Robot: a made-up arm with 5 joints. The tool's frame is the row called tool.
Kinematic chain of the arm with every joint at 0, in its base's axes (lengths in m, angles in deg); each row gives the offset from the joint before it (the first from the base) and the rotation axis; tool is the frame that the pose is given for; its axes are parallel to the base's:
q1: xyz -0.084 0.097 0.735 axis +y
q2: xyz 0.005 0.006 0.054 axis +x
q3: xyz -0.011 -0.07 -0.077 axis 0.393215 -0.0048 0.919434
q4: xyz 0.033 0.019 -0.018 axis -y
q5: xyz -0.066 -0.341 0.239 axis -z
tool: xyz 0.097 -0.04 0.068
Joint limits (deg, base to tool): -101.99..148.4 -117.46..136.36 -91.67..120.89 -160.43..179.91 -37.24..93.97
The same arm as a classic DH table. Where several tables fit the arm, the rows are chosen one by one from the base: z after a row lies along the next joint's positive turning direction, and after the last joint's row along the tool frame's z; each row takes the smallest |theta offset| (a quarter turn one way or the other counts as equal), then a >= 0, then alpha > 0; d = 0 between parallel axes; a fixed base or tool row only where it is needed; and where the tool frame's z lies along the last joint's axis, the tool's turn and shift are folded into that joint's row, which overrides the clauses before.
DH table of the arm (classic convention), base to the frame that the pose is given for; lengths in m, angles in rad. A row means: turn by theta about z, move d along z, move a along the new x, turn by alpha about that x. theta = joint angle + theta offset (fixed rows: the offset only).
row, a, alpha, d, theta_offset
base (fixed), -0.084, -1.5708, 0.735, 0
q1, 0.054, -1.5708, 0.103, -1.5708
q2, -0.0704, -1.1667, 0.0268, -1.5656
q3, -0.0374, -1.566, -0.0869, 1.5687
q4, 0.066, -1.5708, 0.322, 0.4041
q5, -0.1049, 3.1416, 0, 0.3911
tool (fixed), 0, 0, 0.307, -2.7505
Joint limits (rad, base to tool): -1.7801..2.5901 -2.0501..2.3799 -1.5999..2.1099 -2.8..3.14 -0.65..1.6401

